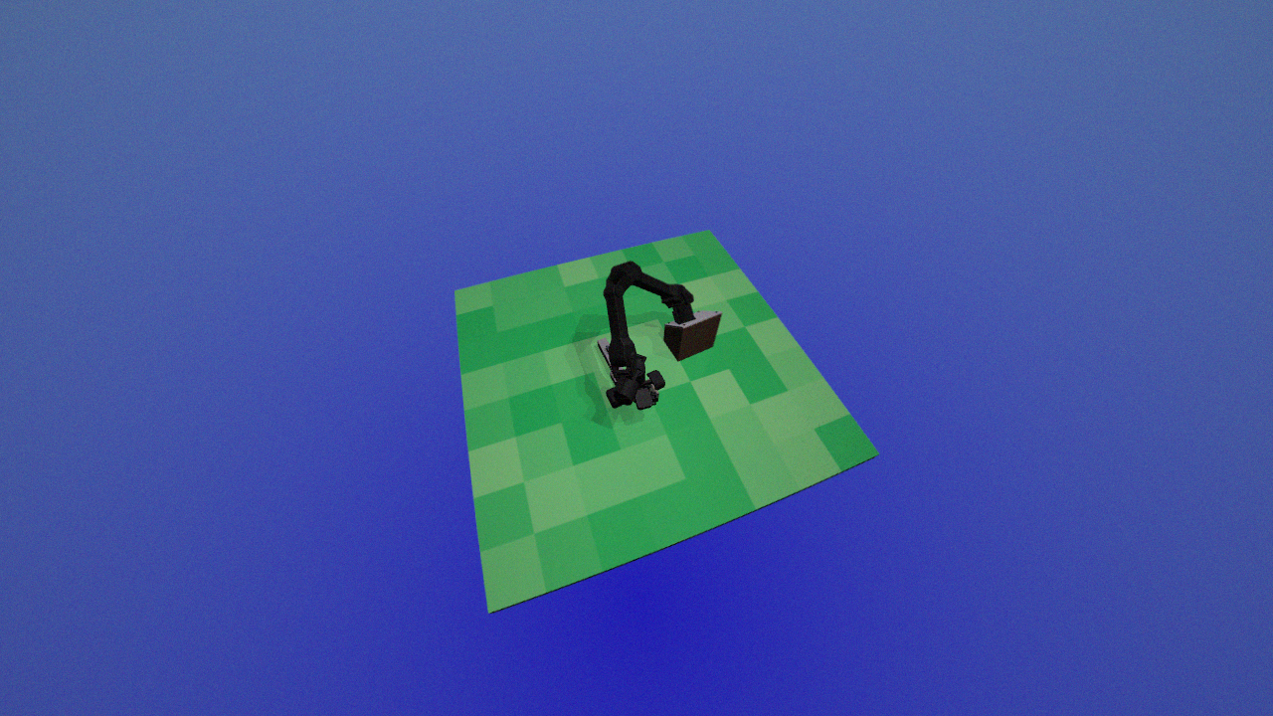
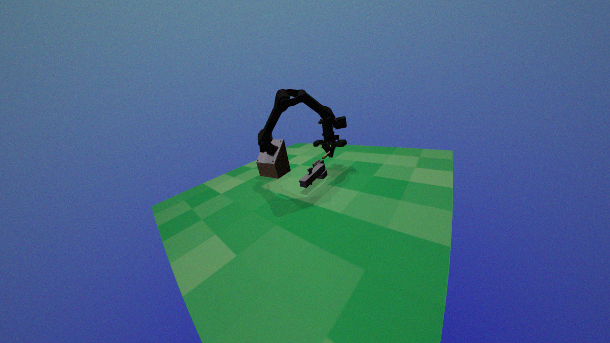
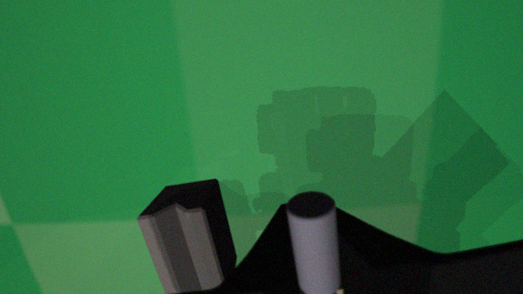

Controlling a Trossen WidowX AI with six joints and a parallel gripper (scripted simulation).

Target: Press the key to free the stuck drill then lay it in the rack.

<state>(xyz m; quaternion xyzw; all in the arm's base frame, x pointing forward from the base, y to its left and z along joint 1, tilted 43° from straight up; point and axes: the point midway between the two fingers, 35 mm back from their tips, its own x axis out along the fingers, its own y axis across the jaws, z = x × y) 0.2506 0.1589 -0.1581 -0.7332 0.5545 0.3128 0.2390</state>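
Right now my gripper tip is 1 cm short of the drill, 4 cm to the left of it and 3 cm below it. Round my gripper tip: dark part 5 cm ahead, 22 cm to the right, 1 cm below; rack 6 cm behind, 5 cm to the right, 4 cm below.
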